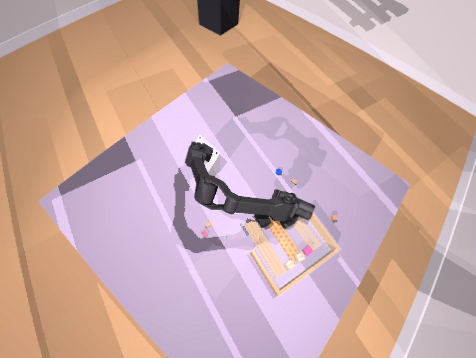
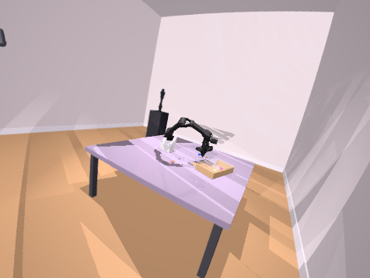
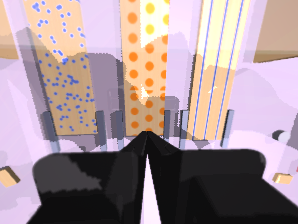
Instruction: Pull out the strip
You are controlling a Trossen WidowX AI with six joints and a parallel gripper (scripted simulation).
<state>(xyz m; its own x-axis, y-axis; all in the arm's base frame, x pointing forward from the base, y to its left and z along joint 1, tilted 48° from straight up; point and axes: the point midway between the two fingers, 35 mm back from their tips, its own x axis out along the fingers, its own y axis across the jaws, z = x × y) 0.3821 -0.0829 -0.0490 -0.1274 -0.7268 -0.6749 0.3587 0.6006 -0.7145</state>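
My gripper tip is now 9 cm short of the orange dotted strip, 3 cm to the left of it and 6 cm above it.
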